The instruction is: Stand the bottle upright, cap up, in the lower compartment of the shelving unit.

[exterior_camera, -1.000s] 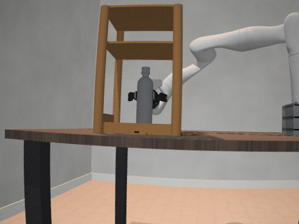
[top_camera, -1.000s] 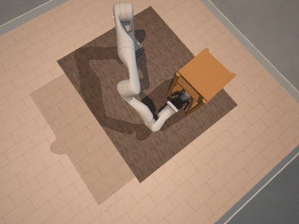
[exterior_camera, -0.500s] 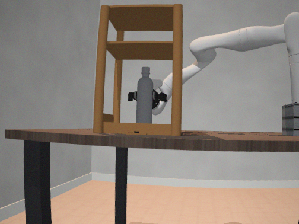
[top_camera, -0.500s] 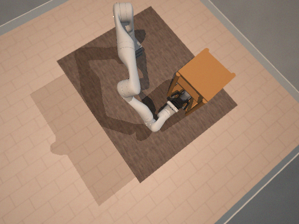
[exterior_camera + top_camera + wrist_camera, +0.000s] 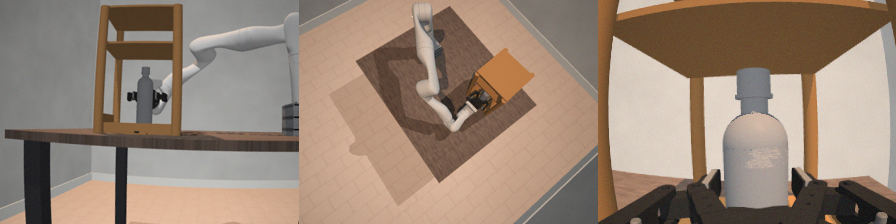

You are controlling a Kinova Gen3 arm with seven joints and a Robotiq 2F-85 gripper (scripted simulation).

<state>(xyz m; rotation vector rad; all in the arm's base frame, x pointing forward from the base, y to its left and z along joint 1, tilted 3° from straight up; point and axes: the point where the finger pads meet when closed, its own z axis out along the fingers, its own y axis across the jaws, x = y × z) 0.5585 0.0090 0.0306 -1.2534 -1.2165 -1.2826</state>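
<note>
My gripper is now 30 mm below the grey bottle. Also, from my hand: orange shelving unit: 60 mm to the left, 60 mm above.
</note>
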